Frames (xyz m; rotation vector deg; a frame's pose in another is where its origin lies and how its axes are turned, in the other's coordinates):
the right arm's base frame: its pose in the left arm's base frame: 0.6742 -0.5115 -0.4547 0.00 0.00 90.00
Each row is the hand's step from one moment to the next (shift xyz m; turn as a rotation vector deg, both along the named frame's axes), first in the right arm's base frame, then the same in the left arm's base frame.
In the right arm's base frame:
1: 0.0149 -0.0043 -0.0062 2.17 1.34 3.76
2: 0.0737 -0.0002 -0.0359 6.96 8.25 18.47
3: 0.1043 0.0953 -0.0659 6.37 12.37 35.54
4: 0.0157 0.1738 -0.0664 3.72 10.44 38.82
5: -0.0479 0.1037 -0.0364 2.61 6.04 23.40
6: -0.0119 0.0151 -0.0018 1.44 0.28 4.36
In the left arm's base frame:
1: 0.0043 0.0149 -0.0062 -1.34 2.17 3.76
2: 0.0002 0.0737 -0.0359 -8.25 6.96 18.47
3: -0.0953 0.1043 -0.0659 -12.37 6.37 35.54
4: -0.1738 0.0157 -0.0664 -10.44 3.72 38.82
5: -0.1037 -0.0479 -0.0364 -6.04 2.61 23.40
6: -0.0151 -0.0119 -0.0018 -0.28 1.44 4.36

